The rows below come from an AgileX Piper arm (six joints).
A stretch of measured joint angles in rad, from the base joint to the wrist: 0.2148 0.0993 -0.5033 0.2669 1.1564 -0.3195; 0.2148 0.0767 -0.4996 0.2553 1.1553 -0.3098; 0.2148 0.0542 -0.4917 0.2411 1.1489 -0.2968; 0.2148 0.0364 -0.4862 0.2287 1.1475 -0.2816; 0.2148 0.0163 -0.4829 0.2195 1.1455 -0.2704; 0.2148 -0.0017 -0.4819 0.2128 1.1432 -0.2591; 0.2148 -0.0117 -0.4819 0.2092 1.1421 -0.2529; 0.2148 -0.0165 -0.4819 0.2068 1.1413 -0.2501; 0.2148 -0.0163 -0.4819 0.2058 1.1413 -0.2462
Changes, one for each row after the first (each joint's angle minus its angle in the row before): 0.0000 -0.0226 0.0037 -0.0116 -0.0011 0.0097; 0.0000 -0.0225 0.0079 -0.0142 -0.0064 0.0130; 0.0000 -0.0178 0.0055 -0.0124 -0.0014 0.0152; 0.0000 -0.0201 0.0033 -0.0092 -0.0020 0.0112; 0.0000 -0.0180 0.0010 -0.0067 -0.0023 0.0113; 0.0000 -0.0100 0.0000 -0.0036 -0.0011 0.0062; 0.0000 -0.0048 0.0000 -0.0024 -0.0008 0.0028; 0.0000 0.0002 0.0000 -0.0010 0.0000 0.0039
